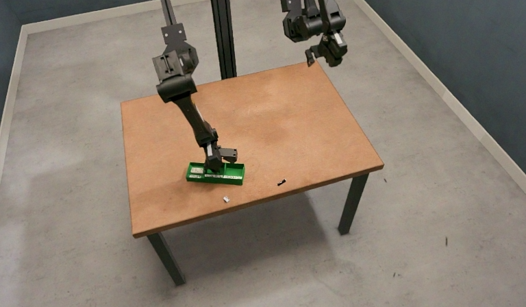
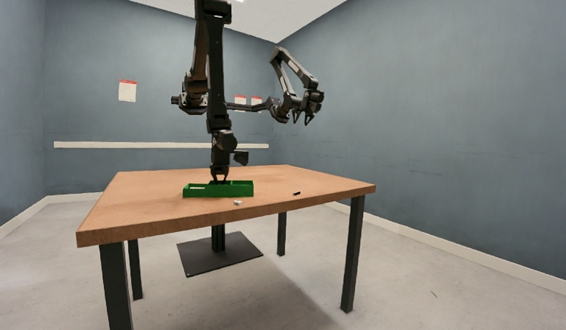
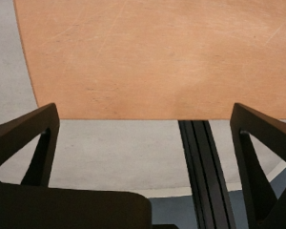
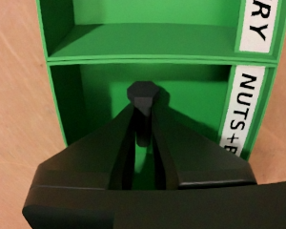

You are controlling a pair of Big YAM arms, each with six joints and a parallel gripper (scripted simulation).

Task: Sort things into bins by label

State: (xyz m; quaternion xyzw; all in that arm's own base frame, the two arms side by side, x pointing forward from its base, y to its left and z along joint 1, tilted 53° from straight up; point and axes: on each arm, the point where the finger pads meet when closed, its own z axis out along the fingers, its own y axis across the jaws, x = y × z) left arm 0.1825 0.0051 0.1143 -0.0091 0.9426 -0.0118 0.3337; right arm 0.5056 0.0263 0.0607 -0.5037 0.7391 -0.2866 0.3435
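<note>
Right now the black bolt is 1 cm to the left of my right hand. Also, from my right hand: green two-compartment bin (1 cm ahead).
</note>
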